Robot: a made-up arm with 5 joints.
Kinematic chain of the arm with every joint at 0, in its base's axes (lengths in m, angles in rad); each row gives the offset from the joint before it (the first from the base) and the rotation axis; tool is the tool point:
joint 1: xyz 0 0 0.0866 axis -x
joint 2: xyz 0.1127 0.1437 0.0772 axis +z
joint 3: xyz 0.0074 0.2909 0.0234 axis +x
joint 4: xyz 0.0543 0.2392 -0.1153 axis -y
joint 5: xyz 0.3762 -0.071 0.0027 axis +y
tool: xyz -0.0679 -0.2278 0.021
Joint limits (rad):
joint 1: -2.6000..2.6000
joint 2: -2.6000..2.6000
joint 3: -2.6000..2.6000
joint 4: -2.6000..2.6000
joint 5: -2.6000..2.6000
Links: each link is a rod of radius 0.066 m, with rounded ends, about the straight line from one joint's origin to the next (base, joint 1, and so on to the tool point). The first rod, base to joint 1, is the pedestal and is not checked.
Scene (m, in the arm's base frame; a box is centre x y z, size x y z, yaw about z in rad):
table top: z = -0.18
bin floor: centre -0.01 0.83 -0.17 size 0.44 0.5 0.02 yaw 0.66
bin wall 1: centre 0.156 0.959 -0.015 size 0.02 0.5 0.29 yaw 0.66
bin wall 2: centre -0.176 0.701 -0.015 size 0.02 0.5 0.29 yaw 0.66
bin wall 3: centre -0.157 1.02 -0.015 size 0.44 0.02 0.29 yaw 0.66
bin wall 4: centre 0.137 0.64 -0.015 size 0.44 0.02 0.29 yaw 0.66
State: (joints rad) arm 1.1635 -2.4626 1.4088 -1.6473 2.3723
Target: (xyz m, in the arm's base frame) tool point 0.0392 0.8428 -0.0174
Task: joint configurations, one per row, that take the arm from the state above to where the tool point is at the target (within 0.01 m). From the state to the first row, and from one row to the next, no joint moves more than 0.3 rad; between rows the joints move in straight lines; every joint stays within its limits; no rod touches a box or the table.
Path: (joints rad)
1: 0.9134 -2.1689 1.4961 -1.6526 2.4082
2: 0.6632 -1.8751 1.5833 -1.6579 2.4441
3: 0.4131 -1.5814 1.6706 -1.6632 2.4799
4: 0.1629 -1.2876 1.7579 -1.6686 2.5158
5: 0.0591 -1.0395 1.7183 -1.8790 2.5352
6: -0.0447 -0.7914 1.6788 -2.0894 2.5545
7: -0.1485 -0.5434 1.6392 -2.2999 2.5739
8: -0.2523 -0.2953 1.5997 -2.5103 2.5932
9: -0.0750 -0.3216 1.5030 -2.5551 2.5966
10: 0.1023 -0.3480 1.4064 -2.6000 2.6000

